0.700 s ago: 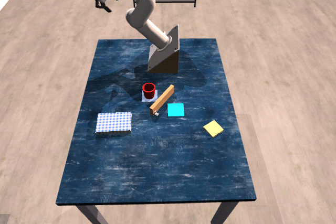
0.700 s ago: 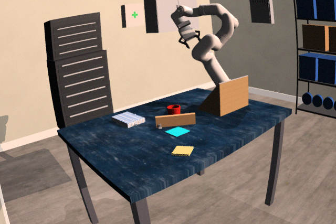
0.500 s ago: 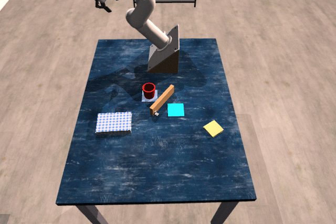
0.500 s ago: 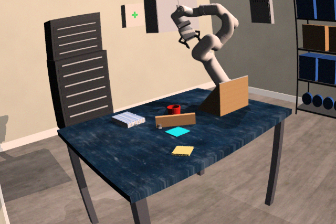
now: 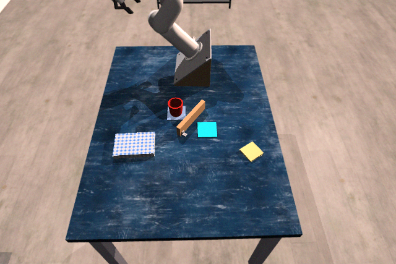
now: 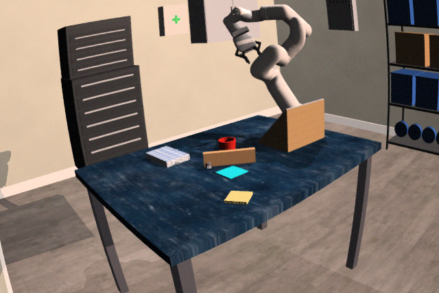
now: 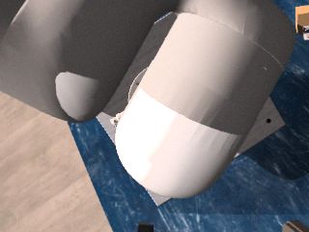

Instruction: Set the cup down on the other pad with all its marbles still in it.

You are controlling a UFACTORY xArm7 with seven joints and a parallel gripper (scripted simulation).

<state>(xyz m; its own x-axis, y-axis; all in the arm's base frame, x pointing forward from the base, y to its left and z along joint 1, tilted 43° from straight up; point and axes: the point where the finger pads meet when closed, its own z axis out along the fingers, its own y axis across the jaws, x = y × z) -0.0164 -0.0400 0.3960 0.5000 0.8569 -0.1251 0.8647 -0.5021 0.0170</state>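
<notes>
Right now the red cup is 36 cm ahead of my hand, 24 cm to the left of it and 35 cm below it. Round my hand: wooden rail: 41 cm ahead, 32 cm to the left, 36 cm below; pale blue pad: 36 cm ahead, 24 cm to the left, 38 cm below; yellow marble: 38 cm ahead, 24 cm to the left, 36 cm below.
</notes>
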